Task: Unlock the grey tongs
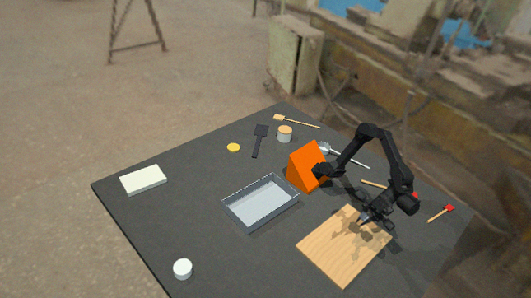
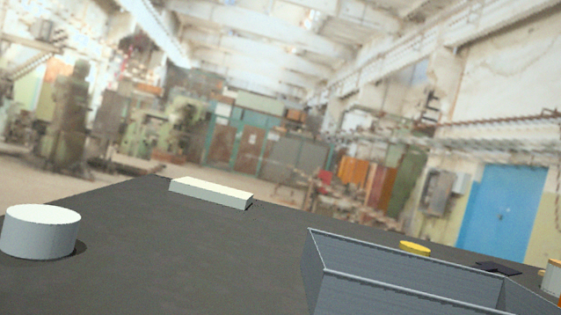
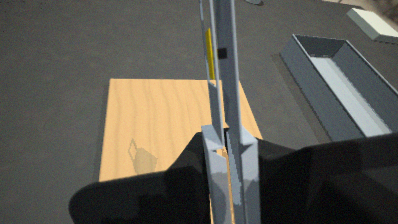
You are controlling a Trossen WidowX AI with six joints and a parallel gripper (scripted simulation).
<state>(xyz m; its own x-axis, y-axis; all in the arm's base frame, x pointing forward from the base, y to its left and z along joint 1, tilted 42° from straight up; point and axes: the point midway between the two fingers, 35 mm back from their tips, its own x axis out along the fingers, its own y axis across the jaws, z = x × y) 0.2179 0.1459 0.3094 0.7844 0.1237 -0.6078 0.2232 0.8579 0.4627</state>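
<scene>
My gripper tip is now 10 mm past the wooden board, 20 mm to the left of it and 140 mm above it. The rest, counted from my gripper tip: grey roasting tin (60 mm ahead, 410 mm to the right, 120 mm below); then red-headed tool (480 mm behind, 270 mm to the left, 140 mm below); then white puck (500 mm ahead, 420 mm to the right, 130 mm below).
</scene>
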